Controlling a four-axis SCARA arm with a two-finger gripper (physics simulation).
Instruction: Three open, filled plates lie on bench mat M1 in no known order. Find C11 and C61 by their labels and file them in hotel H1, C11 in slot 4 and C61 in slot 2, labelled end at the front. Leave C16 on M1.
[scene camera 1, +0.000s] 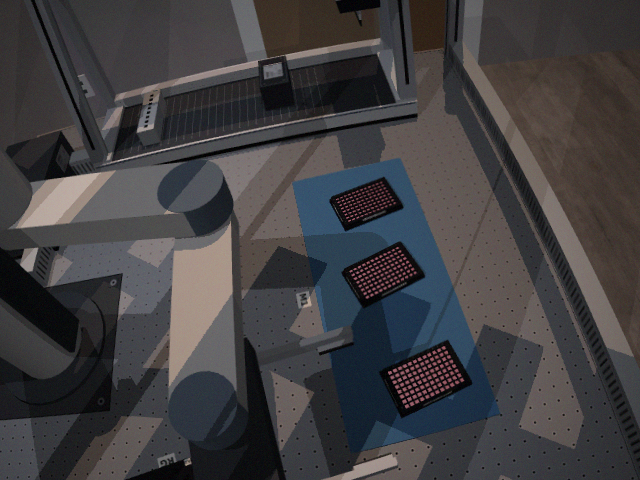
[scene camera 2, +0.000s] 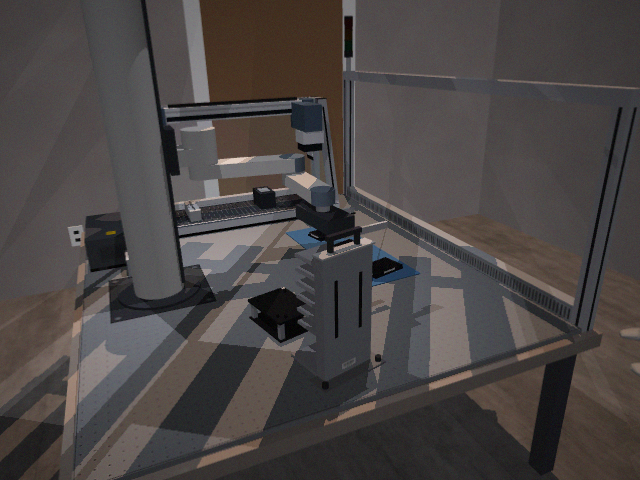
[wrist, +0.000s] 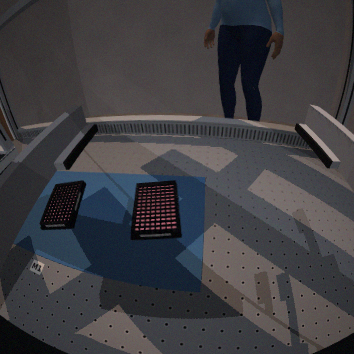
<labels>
gripper: scene camera 1 373, 393; scene camera 2; wrist
same spot on gripper: (wrist: 56, 147) = (scene camera 2: 344, 210)
same spot on blue mat M1: (scene camera 1: 427, 312) = (scene camera 2: 373, 255)
</labels>
